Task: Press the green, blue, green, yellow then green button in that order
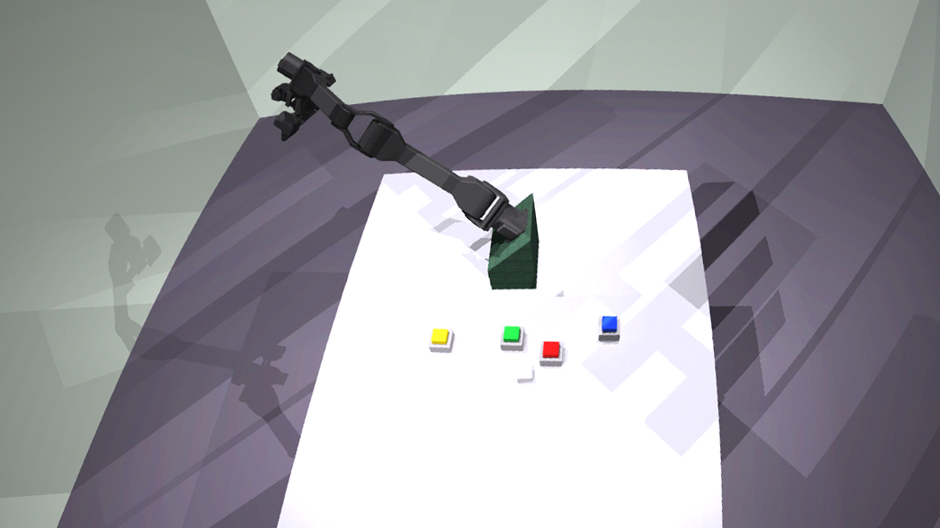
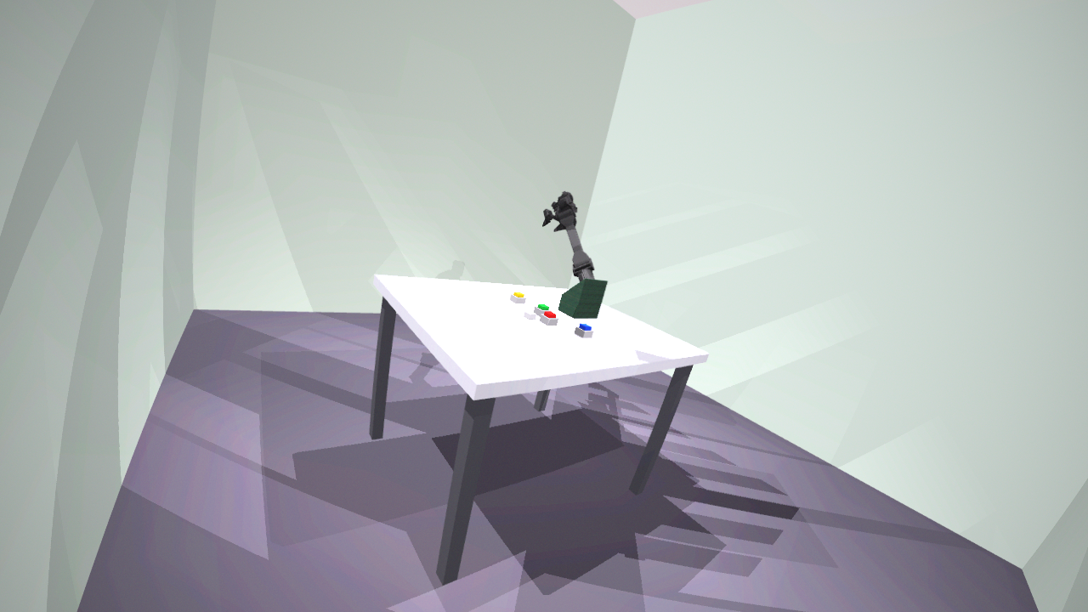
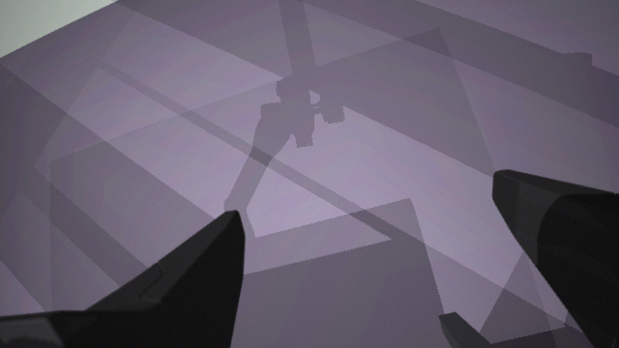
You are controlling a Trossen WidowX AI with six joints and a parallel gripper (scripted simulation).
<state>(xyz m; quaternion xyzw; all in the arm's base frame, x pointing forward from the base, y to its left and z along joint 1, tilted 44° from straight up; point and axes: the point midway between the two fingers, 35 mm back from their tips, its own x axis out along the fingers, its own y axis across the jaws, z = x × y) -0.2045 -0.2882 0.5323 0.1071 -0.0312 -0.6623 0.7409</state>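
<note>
My gripper tip is now 410 mm short of the green button, 600 mm to the right of it and 270 mm above it. Round my gripper tip: white block: 490 mm ahead, 630 mm to the left, 300 mm below; yellow button: 420 mm ahead, 440 mm to the left, 270 mm below; red button: 440 mm ahead, 680 mm to the left, 270 mm below.
</note>
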